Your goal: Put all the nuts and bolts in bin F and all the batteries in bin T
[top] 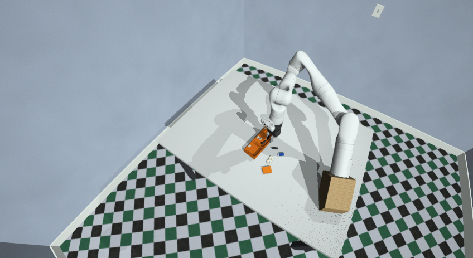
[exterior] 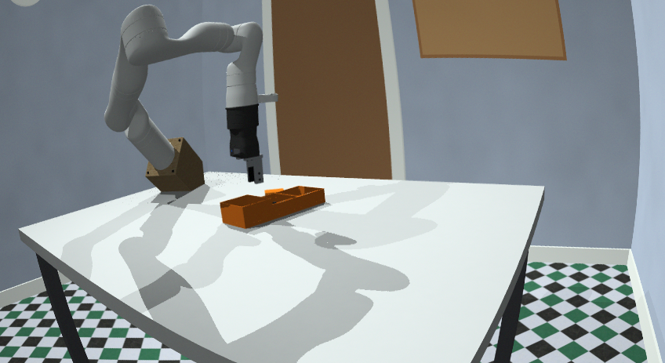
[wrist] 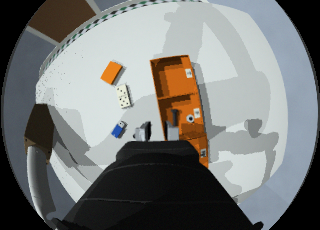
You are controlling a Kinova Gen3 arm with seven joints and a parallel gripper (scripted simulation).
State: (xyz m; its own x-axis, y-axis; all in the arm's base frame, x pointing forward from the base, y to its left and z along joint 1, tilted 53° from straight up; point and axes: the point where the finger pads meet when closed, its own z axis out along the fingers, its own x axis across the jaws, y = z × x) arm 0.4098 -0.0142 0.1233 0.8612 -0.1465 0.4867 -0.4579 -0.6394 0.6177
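My gripper is now 80 mm above the black cylinder and 50 mm past it. The rest, counted from my hand: bolt: 70 mm below, 40 mm ahead; then orange bin: 60 mm below, 50 mm ahead, 10 mm to the right; then grey nut: 70 mm below, 60 mm ahead, 30 mm to the right.
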